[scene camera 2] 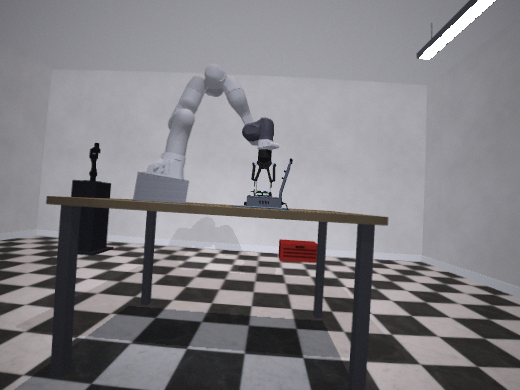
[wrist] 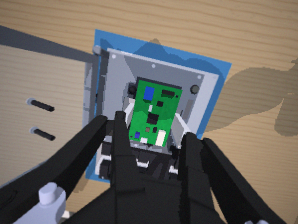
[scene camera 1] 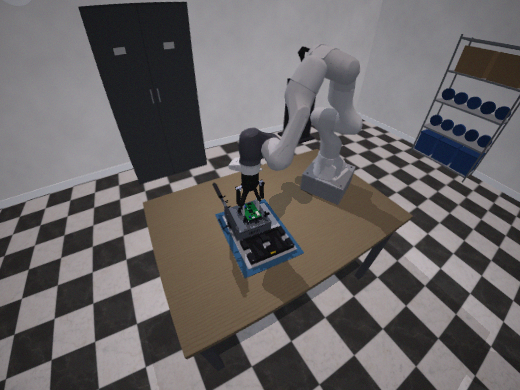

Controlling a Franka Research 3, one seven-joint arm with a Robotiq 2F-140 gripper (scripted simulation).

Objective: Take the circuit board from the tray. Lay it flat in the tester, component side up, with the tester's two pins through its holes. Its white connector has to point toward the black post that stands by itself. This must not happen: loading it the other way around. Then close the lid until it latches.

Scene:
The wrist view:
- gripper: 153, 115
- green circuit board: 155, 106
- tester lid: 47, 73

